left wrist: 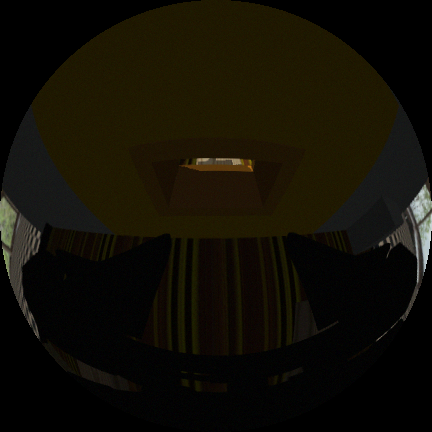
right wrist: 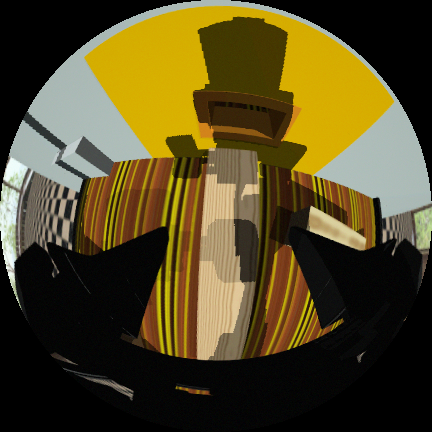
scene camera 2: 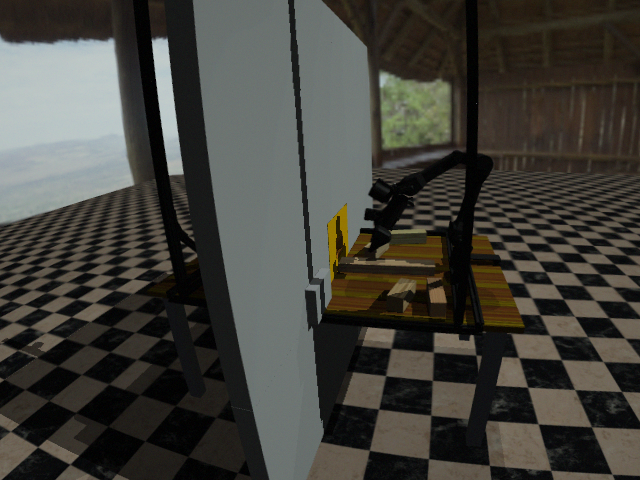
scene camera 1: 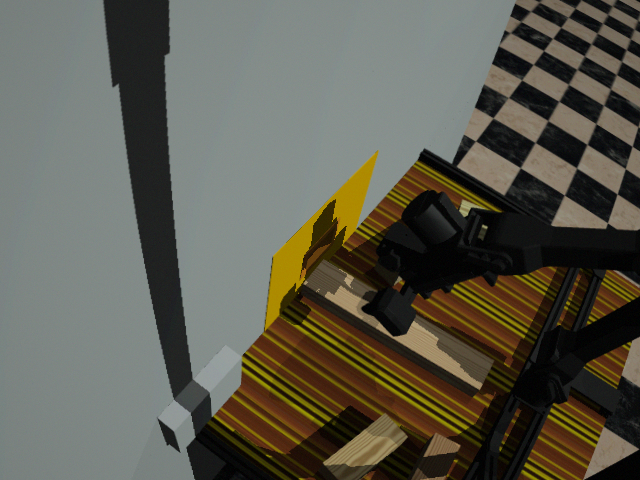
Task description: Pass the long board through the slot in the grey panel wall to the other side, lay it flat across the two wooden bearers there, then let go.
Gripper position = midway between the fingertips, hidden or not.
Observation:
My left gripper [left wrist: 230, 239] is open, with nothing in its grasp. My right gripper [scene camera 1: 376, 288] is open and holds nothing. Further things: a slot [left wrist: 195, 189] and a grey block [right wrist: 80, 159].
My right gripper also shows in the right wrist view [right wrist: 230, 232] and in scene camera 2 [scene camera 2: 370, 247]. The slot is seen too in the right wrist view [right wrist: 270, 128].

